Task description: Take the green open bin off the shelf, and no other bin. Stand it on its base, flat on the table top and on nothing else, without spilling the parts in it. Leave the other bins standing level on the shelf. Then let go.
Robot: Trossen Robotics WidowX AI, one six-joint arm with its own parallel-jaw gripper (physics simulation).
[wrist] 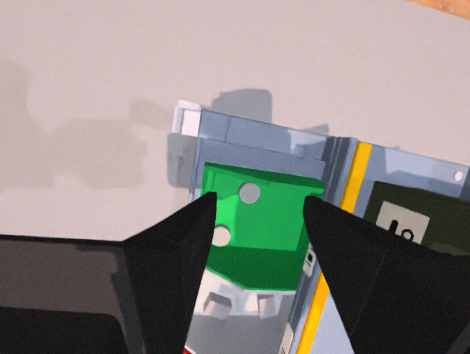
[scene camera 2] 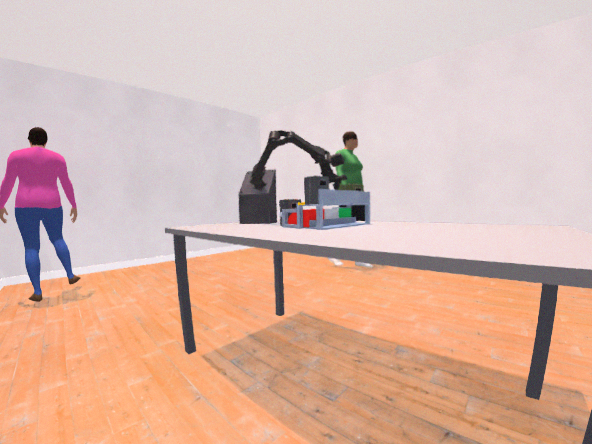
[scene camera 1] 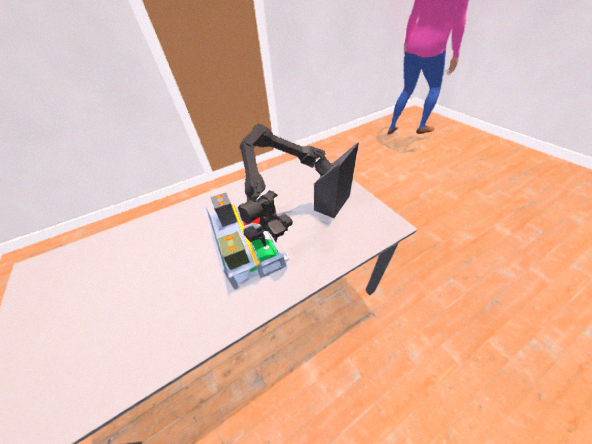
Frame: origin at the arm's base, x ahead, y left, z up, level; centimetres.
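Seen in the pictures: gripper, between the fingertips: (wrist: 260, 202) (scene camera 1: 270, 244); arm's base, origin of its link: (scene camera 2: 260, 185) (scene camera 1: 327, 170).
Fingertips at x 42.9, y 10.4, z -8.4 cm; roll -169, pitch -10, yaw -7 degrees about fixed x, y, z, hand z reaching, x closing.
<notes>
Pixels of each thing's top centre, then the offset from my fingertips to it. "spot": a spot on its surface instead.
- green open bin, centre of its top: (wrist: 277, 241) (scene camera 1: 258, 247) (scene camera 2: 334, 208) dx +3.1, dy -6.0, dz -6.0 cm
- grey disc, centre of its top: (wrist: 249, 193) dx +2.2, dy -3.3, dz -12.2 cm
- pale disc, centre of its top: (wrist: 220, 237) dx -1.5, dy -8.1, dz -12.2 cm
- white-grey bin, centre of its top: (wrist: 252, 336) (scene camera 1: 251, 231) (scene camera 2: 321, 208) dx +0.3, dy -15.6, dz -6.0 cm
- red bin, a spot on its surface: (scene camera 2: 314, 215) spot: dx +3.5, dy -29.0, dz -8.7 cm
- olive box, centre of its top: (scene camera 1: 230, 243) (scene camera 2: 351, 184) dx +12.7, dy -6.7, dz +5.8 cm
- dark grey box, centre of its top: (scene camera 2: 316, 176) (scene camera 1: 220, 199) dx +4.8, dy -28.5, dz +8.3 cm
- yellow strip, centre of its top: (scene camera 1: 243, 230) dx +3.7, dy -16.0, dz -2.9 cm
- white piece, a spot on its surface: (wrist: 191, 122) spot: dx -3.2, dy +4.5, dz -8.6 cm
The green open bin (scene camera 1: 267, 251) (scene camera 2: 345, 212) (wrist: 272, 227) sits in the lower row of the grey-blue shelf (scene camera 1: 271, 266) (scene camera 2: 344, 198) (wrist: 260, 131), at the end bay. Two round parts, a grey disc (wrist: 249, 193) and a pale disc (wrist: 221, 236), lie in it. My gripper (scene camera 1: 264, 242) (wrist: 260, 202) is part-way open and empty. In the wrist view its fingertips appear over the bin's left and right sides; whether they touch it cannot be told. A white-grey bin (scene camera 2: 331, 213) (wrist: 240, 332) with small blocks is beside the green bin, and a red bin (scene camera 1: 252, 220) (scene camera 2: 314, 215) stands beyond.
An olive box (scene camera 1: 233, 249) (wrist: 442, 220) and a dark grey box (scene camera 1: 224, 210) (scene camera 2: 314, 190) stand on the shelf's other side, past a yellow strip (scene camera 1: 250, 247) (wrist: 356, 175). A white piece (wrist: 191, 122) is at the shelf's corner. A large dark block (scene camera 1: 334, 190) (scene camera 2: 257, 201) is at the arm's base.
</notes>
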